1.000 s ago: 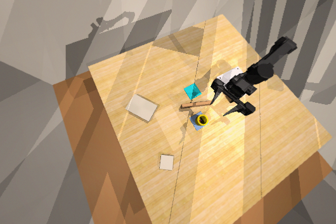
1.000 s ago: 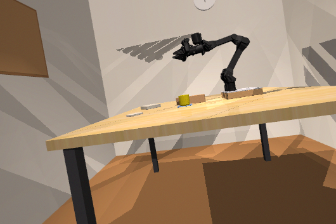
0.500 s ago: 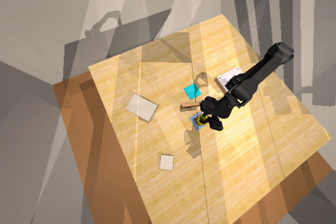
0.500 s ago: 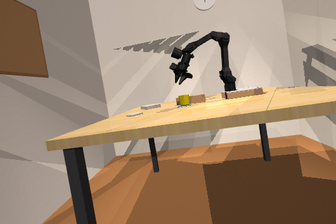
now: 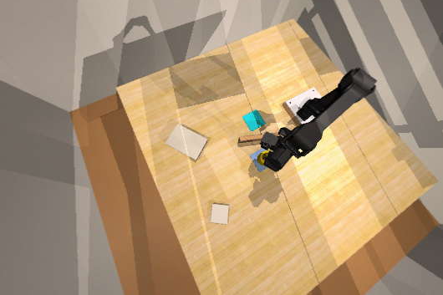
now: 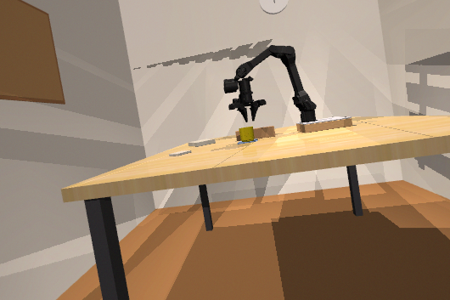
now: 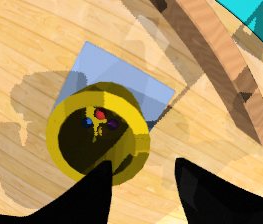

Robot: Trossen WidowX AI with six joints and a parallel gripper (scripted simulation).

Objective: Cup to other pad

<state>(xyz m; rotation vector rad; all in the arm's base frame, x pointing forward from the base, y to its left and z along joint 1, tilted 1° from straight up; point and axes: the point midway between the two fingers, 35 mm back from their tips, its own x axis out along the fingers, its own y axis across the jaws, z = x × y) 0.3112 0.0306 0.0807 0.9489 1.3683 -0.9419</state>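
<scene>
My gripper tip is now 9 cm past the cyan pad, 18 cm to the left of it and 11 cm above it. Also, from my gripper tip: white tile: 36 cm ahead, 6 cm to the left, 9 cm below; wooden block: 3 cm behind, 9 cm to the right, 8 cm below.
</scene>
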